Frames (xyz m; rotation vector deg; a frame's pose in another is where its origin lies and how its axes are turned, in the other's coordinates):
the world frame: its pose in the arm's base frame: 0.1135 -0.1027 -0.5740 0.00 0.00 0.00
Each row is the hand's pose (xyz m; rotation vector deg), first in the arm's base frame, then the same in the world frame.
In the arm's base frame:
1: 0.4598 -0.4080 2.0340 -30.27 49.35 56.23
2: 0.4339 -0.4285 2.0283 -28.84 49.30 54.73
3: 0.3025 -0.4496 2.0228 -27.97 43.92 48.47
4: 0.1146 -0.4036 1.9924 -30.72 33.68 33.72
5: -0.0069 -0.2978 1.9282 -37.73 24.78 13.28
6: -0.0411 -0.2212 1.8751 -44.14 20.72 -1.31
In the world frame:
1: 0.3463 -0.3053 2.6080 -30.27 49.35 56.23
2: 0.3204 -0.3258 2.6023 -28.84 49.30 54.73
3: 0.1890 -0.3469 2.5968 -27.97 43.92 48.47
4: 0.0011 -0.3009 2.5664 -30.72 33.68 33.72
5: -0.1204 -0.1951 2.5022 -37.73 24.78 13.28
6: -0.1546 -0.1185 2.4491 -44.14 20.72 -1.31

